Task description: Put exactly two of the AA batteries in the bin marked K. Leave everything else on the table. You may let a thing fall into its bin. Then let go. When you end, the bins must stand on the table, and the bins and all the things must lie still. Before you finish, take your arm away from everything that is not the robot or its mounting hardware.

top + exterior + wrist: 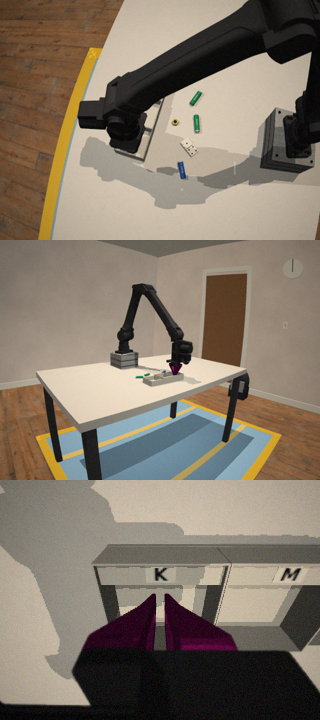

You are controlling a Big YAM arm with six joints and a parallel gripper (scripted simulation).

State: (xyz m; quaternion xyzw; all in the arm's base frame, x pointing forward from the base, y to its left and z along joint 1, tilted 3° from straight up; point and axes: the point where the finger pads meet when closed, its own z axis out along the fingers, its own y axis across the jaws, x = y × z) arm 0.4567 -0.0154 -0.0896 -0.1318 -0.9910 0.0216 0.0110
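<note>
Now: hand 13 cm past the blue AA battery, 7 cm to the right of it and 2 cm above it. Also, from my hand: brass hex nut 11 cm behind, 6 cm to the right, 3 cm below; white domino 16 cm behind, 1 cm to the left, 3 cm below; bin 2 cm behind, 8 cm to the right, 1 cm below.
</note>
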